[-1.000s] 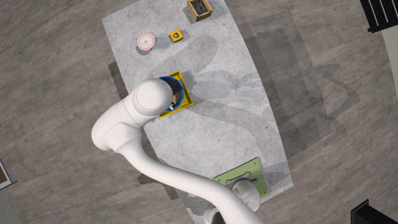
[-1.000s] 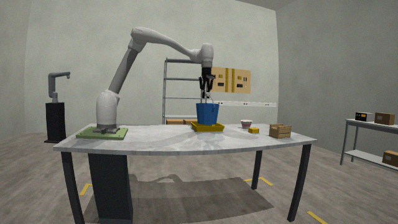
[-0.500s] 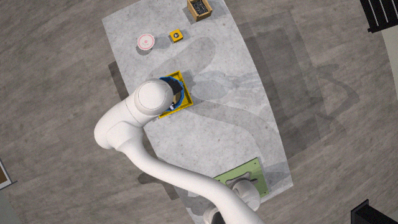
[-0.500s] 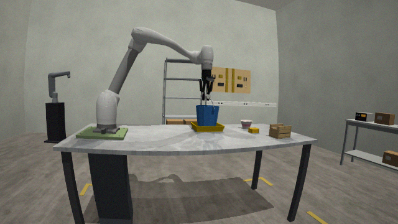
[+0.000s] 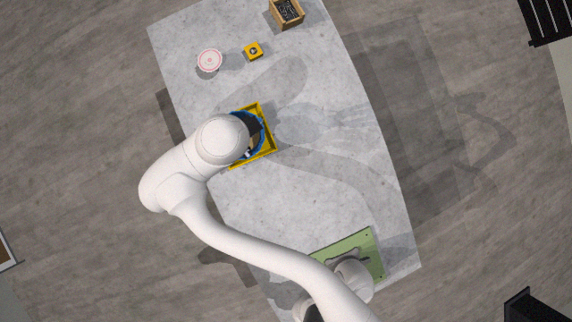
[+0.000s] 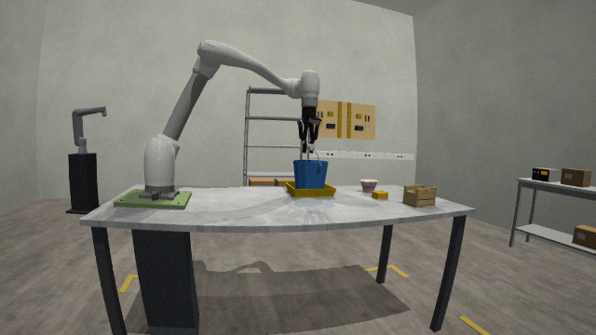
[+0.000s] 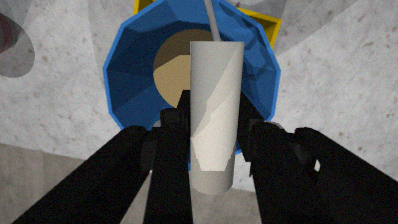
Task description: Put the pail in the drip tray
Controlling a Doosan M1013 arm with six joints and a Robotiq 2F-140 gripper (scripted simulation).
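My gripper is now 1 cm short of the blue pail and 10 cm above it. From my hand the other things lie so: yellow drip tray (2 cm ahead, 24 cm below); pink-and-white bowl (38 cm ahead, 3 cm to the left, 21 cm below); pail handle (1 cm ahead, 3 cm below).
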